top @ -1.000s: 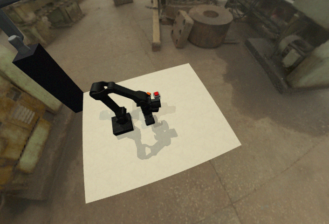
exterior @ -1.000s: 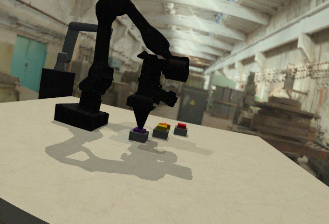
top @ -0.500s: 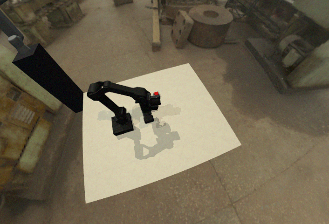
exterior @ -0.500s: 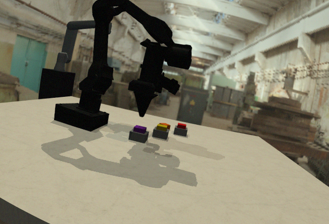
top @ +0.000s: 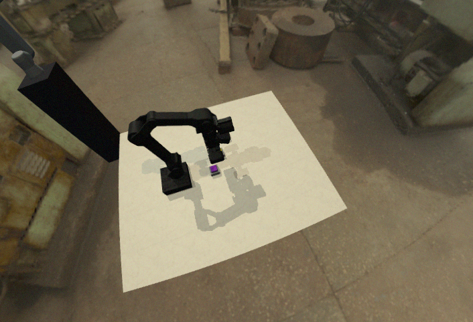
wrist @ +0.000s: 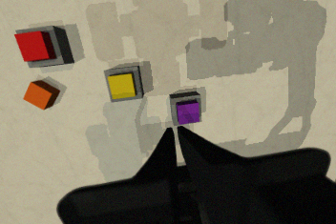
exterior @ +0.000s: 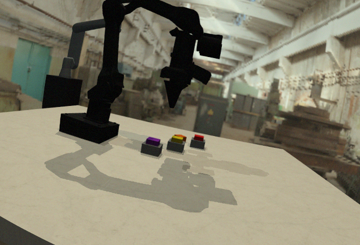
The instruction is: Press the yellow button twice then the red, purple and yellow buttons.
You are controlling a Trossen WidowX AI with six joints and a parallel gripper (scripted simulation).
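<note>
Now: the yellow button 30 mm ahead of my gripper tip, 60 mm to the left of it and 90 mm below it. Also, from my gripper tip: red button (100 mm ahead, 150 mm to the left, 90 mm below); then orange block (30 mm ahead, 190 mm to the left, 120 mm below); then purple button (30 mm behind, 30 mm to the right, 90 mm below).
</note>
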